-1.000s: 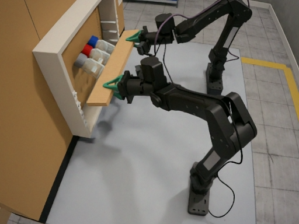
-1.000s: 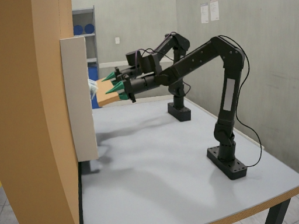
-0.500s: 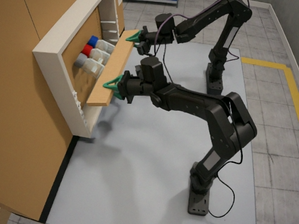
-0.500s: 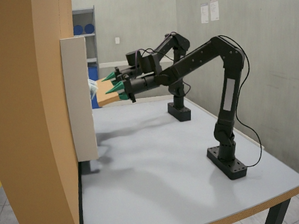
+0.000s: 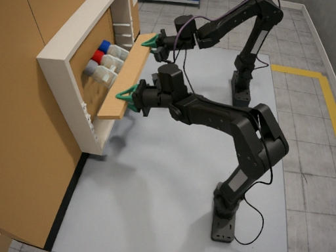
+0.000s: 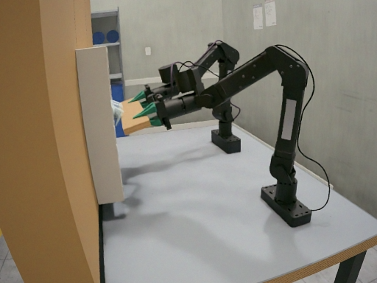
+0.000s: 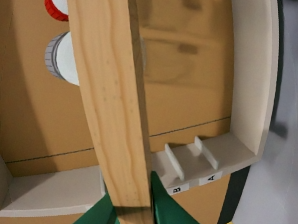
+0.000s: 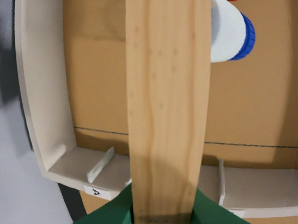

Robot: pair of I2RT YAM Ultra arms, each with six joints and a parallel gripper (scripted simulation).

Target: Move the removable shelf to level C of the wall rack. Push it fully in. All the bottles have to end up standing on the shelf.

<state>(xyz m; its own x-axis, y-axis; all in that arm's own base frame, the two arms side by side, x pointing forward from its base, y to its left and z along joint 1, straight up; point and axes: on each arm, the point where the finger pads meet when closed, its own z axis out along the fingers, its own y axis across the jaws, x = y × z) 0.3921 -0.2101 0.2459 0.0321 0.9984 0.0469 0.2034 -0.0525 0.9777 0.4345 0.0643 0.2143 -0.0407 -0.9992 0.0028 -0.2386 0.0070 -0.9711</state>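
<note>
Right now my left hand is 90 mm short of the grey-capped bottle, 70 mm to the left of it and 20 mm below it. Also, from my left hand: wooden shelf (150 mm to the right, 10 mm ahead); red-capped bottle (140 mm to the right, 90 mm ahead, 20 mm above); white wall rack (140 mm to the right, 120 mm ahead, 10 mm above).
The blue-capped bottle lies 9 cm to the left of my right hand, 8 cm ahead of it and 2 cm above it. From my right hand the other things lie so: wooden shelf: 15 cm to the left; red-capped bottle: 16 cm to the left, 8 cm ahead, 2 cm above; white wall rack: 16 cm to the left, 10 cm ahead, 2 cm above.
</note>
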